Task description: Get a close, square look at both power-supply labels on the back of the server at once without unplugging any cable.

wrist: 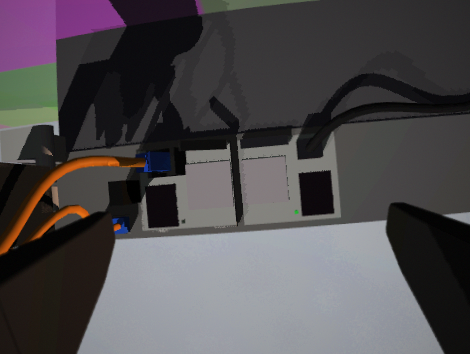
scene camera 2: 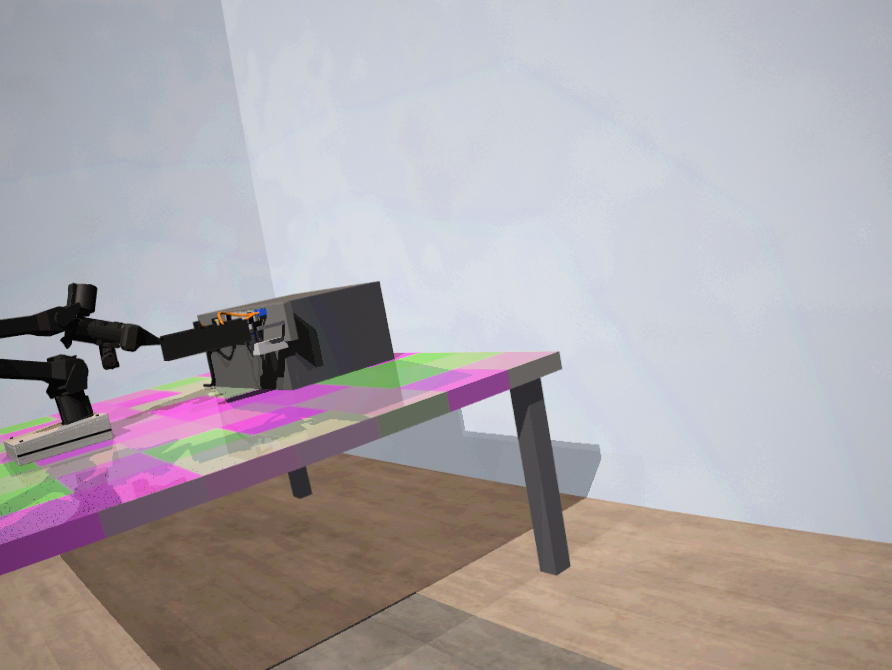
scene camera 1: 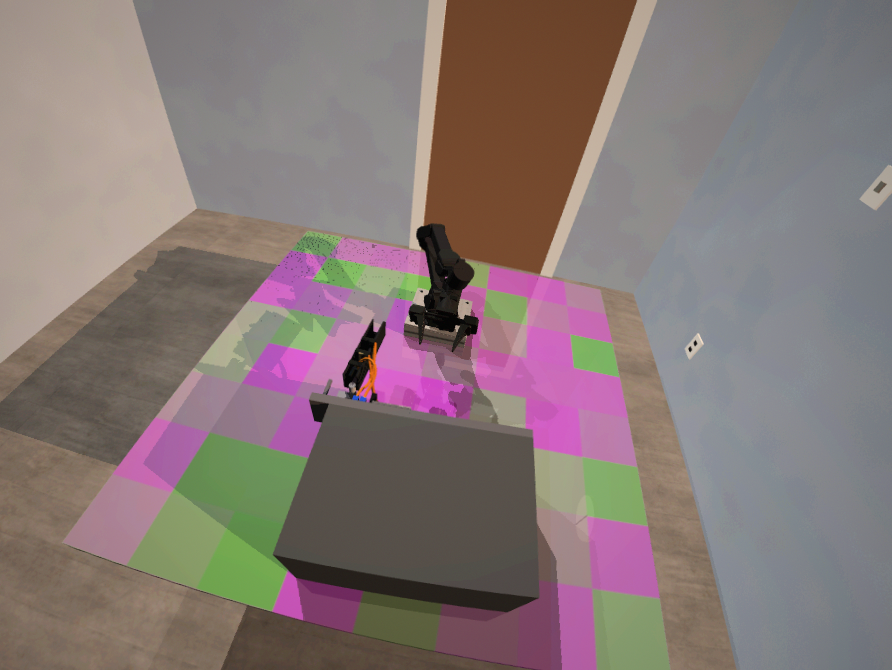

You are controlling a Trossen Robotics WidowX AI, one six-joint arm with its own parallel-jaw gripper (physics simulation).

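Places are measured from the arm's base along level axes (x right, y back, z down), in millimetres.
Pixels of known places: gripper, fingertip midpoint: (wrist: 251, 222) (scene camera 2: 157, 341) (scene camera 1: 436, 347); arm's base at its link origin: (scene camera 2: 77, 419).
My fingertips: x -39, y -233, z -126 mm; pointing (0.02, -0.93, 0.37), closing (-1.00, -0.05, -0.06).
Note:
Ahead of a thing's pixels: the offset from my fingertips to its middle. "spot": to the spot under its first point.
The server (scene camera 1: 418, 504) (scene camera 2: 342, 338) (wrist: 395, 160) is a dark grey box on the table. In the wrist view, two pale pinkish labels, the left label {spot: dx +35, dy -211, dz +11 mm} (wrist: 210, 185) and the right label {spot: dx -13, dy -218, dz +11 mm} (wrist: 265, 180), show whole near the middle, on two light grey power supplies. They look nearly square-on, turned slightly in the picture; no writing is readable. A dark bar {spot: dx +14, dy -221, dz +9 mm} (wrist: 235, 185) stands between them. A black cable {spot: dx -98, dy -180, dz +63 mm} (wrist: 367, 107) runs into the right supply's socket. My gripper (scene camera 1: 438, 344) (scene camera 2: 156, 341) (wrist: 251, 222) is open and empty, apart from the server's back.
Orange cables {spot: dx +136, dy -111, dz +13 mm} (scene camera 1: 372, 371) (scene camera 2: 241, 315) (wrist: 90, 161) with blue plugs {dx +81, dy -210, dz +35 mm} (wrist: 157, 162) sit left of the supplies in the wrist view. A black arm-like bracket {dx +169, dy -70, dz +2 mm} (scene camera 1: 364, 356) (scene camera 2: 205, 340) sticks out from the server's back, close to my gripper. The table (scene camera 1: 245, 468) (scene camera 2: 414, 416) has a pink and green checkered top.

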